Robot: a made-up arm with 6 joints. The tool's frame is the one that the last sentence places.
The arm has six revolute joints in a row. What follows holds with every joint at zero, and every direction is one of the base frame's. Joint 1 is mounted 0.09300 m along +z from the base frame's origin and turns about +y. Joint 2 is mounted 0.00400 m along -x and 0.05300 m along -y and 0.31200 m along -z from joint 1 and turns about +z. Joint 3 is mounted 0.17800 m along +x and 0.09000 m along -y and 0.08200 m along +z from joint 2 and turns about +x. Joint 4 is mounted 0.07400 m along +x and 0.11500 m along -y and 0.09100 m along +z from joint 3 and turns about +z. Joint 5 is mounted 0.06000 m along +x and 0.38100 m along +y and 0.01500 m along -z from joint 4 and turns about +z. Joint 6 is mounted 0.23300 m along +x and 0.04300 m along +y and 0.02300 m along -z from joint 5 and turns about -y. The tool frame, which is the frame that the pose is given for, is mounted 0.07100 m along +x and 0.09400 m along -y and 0.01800 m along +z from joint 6; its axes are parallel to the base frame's.
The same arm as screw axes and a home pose.
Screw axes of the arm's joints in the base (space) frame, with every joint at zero. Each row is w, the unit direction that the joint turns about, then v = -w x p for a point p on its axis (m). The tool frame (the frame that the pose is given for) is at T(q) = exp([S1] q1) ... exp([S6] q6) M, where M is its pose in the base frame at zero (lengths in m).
S1 = (0, 1, 0, -0.093, 0, 0)
S2 = (0, 0, 1, -0.053, 0.004, 0)
S3 = (1, 0, 0, 0, -0.137, 0.143)
S4 = (0, 0, 1, -0.258, -0.248, 0)
S5 = (0, 0, 1, 0.123, -0.308, 0)
S6 = (0, -1, 0, -0.084, 0, -0.541)
M: xyz 0.612 0.072 -0.066 (m) rpy 0 0 0 (rad, as in URDF)

